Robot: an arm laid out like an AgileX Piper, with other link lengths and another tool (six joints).
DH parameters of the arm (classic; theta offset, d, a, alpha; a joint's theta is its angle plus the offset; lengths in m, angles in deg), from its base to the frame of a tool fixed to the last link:
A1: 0 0.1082 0 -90
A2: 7.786 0 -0.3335 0
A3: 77.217 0 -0.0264 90
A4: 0 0.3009 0 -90
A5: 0 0 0 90
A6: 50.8 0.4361 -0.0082 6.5
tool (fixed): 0 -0.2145 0 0
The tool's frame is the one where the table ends.
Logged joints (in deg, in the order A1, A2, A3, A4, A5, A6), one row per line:
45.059 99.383 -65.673 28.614 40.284 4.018
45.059 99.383 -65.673 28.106 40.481 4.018
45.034 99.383 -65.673 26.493 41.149 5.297
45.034 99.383 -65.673 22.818 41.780 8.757
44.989 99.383 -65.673 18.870 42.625 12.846
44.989 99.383 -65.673 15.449 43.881 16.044
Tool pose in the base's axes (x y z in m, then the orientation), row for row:
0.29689 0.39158 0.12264 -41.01 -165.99 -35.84
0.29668 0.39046 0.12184 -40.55 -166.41 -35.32
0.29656 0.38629 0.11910 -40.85 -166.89 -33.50
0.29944 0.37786 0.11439 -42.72 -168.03 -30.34
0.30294 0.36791 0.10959 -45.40 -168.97 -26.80
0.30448 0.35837 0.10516 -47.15 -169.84 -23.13
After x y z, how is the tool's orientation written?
As a rotation vector, in degrees.
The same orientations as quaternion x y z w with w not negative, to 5 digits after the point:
-0.23450 -0.94914 -0.20494 0.04626
-0.23164 -0.95060 -0.20176 0.04464
-0.23314 -0.95248 -0.19119 0.04316
-0.24257 -0.95408 -0.17227 0.03481
-0.25640 -0.95429 -0.15136 0.02615
-0.26517 -0.95519 -0.13008 0.01942

